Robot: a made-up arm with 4 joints.
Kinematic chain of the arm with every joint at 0, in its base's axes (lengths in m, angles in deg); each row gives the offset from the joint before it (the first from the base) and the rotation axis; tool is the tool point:
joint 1: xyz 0 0 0.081 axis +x
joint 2: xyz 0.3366 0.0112 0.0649 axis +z
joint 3: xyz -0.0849 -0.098 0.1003 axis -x
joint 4: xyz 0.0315 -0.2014 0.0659 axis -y
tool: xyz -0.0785 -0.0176 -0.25
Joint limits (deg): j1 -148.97..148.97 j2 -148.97..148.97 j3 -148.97..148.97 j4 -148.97..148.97
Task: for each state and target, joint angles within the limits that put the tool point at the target. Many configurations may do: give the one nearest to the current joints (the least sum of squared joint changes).
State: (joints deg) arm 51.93 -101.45 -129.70 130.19
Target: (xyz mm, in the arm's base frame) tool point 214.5 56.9 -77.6
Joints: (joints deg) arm 64.98 -122.78 -144.42 136.28
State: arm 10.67 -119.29 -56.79 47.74
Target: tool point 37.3 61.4 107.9
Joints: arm 28.46 -134.06 -28.99 75.18
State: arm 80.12 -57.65 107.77 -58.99
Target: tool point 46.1 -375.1 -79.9
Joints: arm 126.02 -45.96 100.35 -34.22
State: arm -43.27 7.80 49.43 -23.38
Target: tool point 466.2 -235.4 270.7
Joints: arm -41.41 35.08 4.23 12.93
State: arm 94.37 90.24 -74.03 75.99
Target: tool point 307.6 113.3 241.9
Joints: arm 71.92 114.50 -86.12 77.21
